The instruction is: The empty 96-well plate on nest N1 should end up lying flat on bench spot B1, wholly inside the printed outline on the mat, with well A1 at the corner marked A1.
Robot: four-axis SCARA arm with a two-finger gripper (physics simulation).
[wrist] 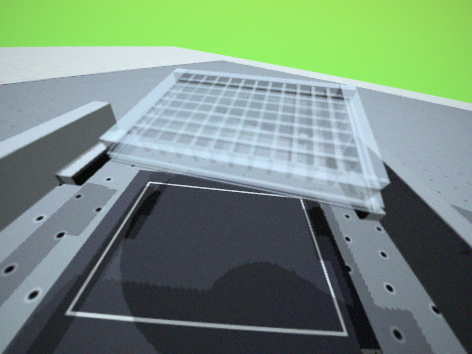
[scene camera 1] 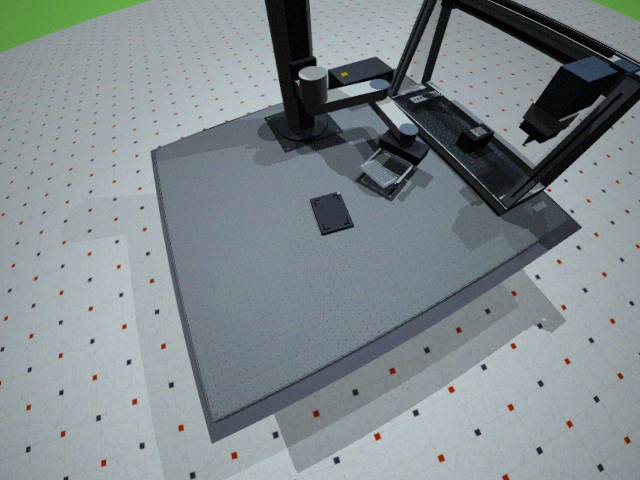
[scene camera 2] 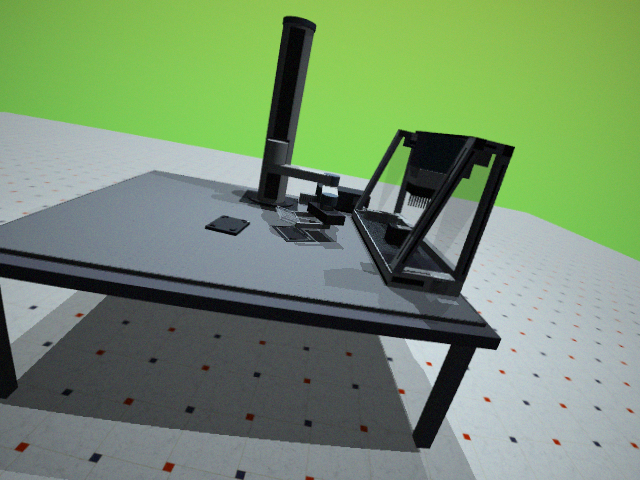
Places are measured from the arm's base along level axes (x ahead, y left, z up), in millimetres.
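Where they show: gripper, fingertip midpoint: (wrist: 232, 134) (scene camera 1: 380, 175) (scene camera 2: 288, 218); arm's base, link origin: (scene camera 1: 302, 126) (scene camera 2: 270, 202).
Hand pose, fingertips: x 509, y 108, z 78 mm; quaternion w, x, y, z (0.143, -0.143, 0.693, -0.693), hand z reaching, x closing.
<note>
Things, the pixels of their top centre, and the offset from my fingertips. "pt": a spot on its surface instead.
- clear 96-well plate, top centre: (wrist: 252, 79) (scene camera 1: 379, 169) (scene camera 2: 288, 210) dx -5, dy -6, dz +30 mm
- spot B1, surface spot: (wrist: 200, 225) (scene camera 2: 292, 234) pt dx +5, dy +27, dz -63 mm
- white printed outline, surface spot: (wrist: 210, 324) pt dx -32, dy +71, dz -63 mm
- nest N1, top centre: (wrist: 274, 108) (scene camera 1: 331, 210) (scene camera 2: 229, 222) dx +31, dy -227, dz -47 mm
- dark block, surface spot: (scene camera 2: 397, 234) (scene camera 1: 476, 143) pt dx +56, dy +433, dz +31 mm
- dark box, surface spot: (scene camera 2: 352, 198) pt dx -544, dy +340, dz +22 mm
The clear 96-well plate (scene camera 1: 381, 173) (scene camera 2: 286, 213) (wrist: 250, 127) is between the two fingers of my gripper (scene camera 1: 378, 175) (scene camera 2: 290, 216) (wrist: 232, 134), which is shut on it. The plate hangs above the dark mat of spot B1 (scene camera 1: 391, 195) (scene camera 2: 293, 234) (wrist: 200, 225), with a gap below it. It looks tilted in scene camera 2, though the amount is hard to tell. In the wrist view the white printed outline (wrist: 210, 324) shows on the near side of the plate. The A1 label and the plate's A1 well cannot be made out. The nest N1 (scene camera 1: 331, 212) (scene camera 2: 227, 224) holds no plate.
A framed liquid handler (scene camera 1: 436, 43) (scene camera 2: 483, 211) stands beside the arm, with a dark block (scene camera 1: 474, 138) (scene camera 2: 397, 234) on its deck. The arm's column (scene camera 1: 289, 62) (scene camera 2: 288, 103) and a dark box (scene camera 1: 361, 73) (scene camera 2: 352, 198) stand behind the gripper.
</note>
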